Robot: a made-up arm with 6 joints. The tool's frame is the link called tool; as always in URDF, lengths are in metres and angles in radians. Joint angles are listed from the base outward. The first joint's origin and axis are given. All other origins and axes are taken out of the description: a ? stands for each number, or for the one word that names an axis. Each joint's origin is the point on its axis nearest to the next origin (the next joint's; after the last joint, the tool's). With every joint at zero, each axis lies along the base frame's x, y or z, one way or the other. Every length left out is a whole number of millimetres.
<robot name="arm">
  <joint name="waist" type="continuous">
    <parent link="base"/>
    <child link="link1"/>
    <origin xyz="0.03 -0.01 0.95"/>
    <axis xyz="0 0 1"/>
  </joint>
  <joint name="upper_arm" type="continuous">
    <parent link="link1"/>
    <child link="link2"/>
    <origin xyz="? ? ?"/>
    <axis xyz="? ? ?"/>
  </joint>
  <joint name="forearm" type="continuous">
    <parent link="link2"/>
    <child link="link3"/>
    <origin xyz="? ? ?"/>
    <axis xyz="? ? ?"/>
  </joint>
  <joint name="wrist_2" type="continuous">
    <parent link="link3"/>
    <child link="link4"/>
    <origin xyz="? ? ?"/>
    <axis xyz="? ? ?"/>
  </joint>
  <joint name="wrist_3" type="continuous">
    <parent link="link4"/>
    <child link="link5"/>
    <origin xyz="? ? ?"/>
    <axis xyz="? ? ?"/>
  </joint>
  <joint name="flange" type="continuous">
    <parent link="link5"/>
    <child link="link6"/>
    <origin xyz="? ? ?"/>
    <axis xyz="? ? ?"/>
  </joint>
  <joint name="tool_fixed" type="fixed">
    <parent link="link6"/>
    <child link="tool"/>
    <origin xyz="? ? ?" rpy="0 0 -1.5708"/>
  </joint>
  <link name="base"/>
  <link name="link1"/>
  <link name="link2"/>
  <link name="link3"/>
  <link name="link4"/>
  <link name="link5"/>
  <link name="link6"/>
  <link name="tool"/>
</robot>
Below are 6 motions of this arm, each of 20 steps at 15 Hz.
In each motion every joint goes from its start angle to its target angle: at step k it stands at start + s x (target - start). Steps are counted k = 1, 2, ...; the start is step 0. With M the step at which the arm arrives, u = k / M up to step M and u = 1 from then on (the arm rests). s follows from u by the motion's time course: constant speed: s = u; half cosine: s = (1 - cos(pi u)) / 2; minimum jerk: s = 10 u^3 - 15 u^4 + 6 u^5.
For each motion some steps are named. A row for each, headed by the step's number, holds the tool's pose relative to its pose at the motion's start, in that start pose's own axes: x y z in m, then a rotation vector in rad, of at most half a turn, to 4 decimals.
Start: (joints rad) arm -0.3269 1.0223 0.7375 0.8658 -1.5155 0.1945
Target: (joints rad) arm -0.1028 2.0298 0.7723 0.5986 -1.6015 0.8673
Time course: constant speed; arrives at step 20
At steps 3, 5, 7, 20:
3: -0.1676 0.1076 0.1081 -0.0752 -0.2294 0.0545
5: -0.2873 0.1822 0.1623 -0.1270 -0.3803 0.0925
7: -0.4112 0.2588 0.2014 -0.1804 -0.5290 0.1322
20: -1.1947 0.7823 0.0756 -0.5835 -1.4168 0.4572

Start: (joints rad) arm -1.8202 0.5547 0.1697 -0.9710 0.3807 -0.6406
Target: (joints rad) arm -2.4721 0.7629 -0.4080 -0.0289 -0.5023 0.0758
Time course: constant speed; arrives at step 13
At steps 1, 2, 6, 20:
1: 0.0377 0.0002 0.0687 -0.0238 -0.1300 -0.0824
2: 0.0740 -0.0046 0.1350 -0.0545 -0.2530 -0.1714
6: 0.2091 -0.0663 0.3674 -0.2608 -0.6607 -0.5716
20: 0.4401 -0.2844 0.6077 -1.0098 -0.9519 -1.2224

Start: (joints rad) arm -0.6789 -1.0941 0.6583 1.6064 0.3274 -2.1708
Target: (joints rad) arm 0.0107 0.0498 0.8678 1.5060 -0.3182 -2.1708
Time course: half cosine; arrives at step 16
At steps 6, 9, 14, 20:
6: 0.3444 0.1159 -0.2571 -0.0736 0.3034 -0.2916
9: 0.5185 0.1676 -0.6156 -0.2169 0.5460 -0.5419
14: 0.4733 0.1561 -1.1181 -0.4988 0.7700 -0.8010
20: 0.4512 0.1498 -1.1678 -0.5342 0.7869 -0.8230

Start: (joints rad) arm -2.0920 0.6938 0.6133 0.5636 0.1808 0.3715
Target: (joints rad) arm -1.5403 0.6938 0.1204 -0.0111 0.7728 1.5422
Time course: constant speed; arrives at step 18
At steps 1, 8, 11, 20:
1: -0.0444 0.0039 0.0071 0.0367 -0.0287 0.0211
8: -0.3570 -0.0226 0.0624 0.2696 -0.2242 0.0908
11: -0.4866 -0.0629 0.0858 0.3480 -0.3087 0.0867
20: -0.7593 -0.2177 0.1270 0.4652 -0.5266 0.0293

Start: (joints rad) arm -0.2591 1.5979 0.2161 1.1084 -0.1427 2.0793
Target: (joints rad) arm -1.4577 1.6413 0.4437 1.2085 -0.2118 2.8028
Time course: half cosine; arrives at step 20
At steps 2, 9, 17, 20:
2: -0.0253 0.0027 -0.0017 0.0000 0.0093 0.0054
9: -0.4421 0.0313 0.0776 0.0250 0.1585 0.1054
17: -0.8847 0.0103 0.4816 0.1461 0.3508 0.2386
20: -0.9157 0.0036 0.5397 0.1647 0.3706 0.2499

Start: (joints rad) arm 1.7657 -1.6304 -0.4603 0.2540 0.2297 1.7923
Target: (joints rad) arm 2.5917 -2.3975 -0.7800 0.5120 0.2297 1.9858
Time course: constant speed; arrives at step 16
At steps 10, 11, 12, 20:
10: -0.0699 -0.2141 -0.1700 -0.1238 0.2197 -0.2760
11: -0.0891 -0.2350 -0.1834 -0.1461 0.2422 -0.2960
12: -0.1100 -0.2556 -0.1955 -0.1698 0.2649 -0.3142
20: -0.2076 -0.3335 -0.2270 -0.2773 0.3561 -0.3676

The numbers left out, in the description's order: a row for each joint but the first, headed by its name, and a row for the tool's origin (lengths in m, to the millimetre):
upper_arm: xyz -0.02 0.03 0, axis 0 1 0
forearm: xyz -0.02 0 0.55, axis 0 -1 0
wrist_2: xyz 0.92 0 -0.02, axis -1 0 0
wrist_3: xyz 0 -0.22 0, axis 0 -1 0
flange: xyz -0.04 0 0.03, axis -1 0 0
tool: xyz 0 -0.02 0.02

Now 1 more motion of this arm.
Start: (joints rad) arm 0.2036 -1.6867 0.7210 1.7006 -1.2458 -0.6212
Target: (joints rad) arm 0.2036 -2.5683 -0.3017 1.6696 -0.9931 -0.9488
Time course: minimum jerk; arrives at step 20
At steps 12, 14, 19, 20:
12: 0.1940 -0.0865 -0.2142 0.0981 0.1436 0.1660
14: 0.2201 -0.1112 -0.2830 0.1135 0.1769 0.2077
19: 0.2382 -0.1383 -0.3610 0.1268 0.2122 0.2528
20: 0.2383 -0.1385 -0.3615 0.1269 0.2124 0.2532

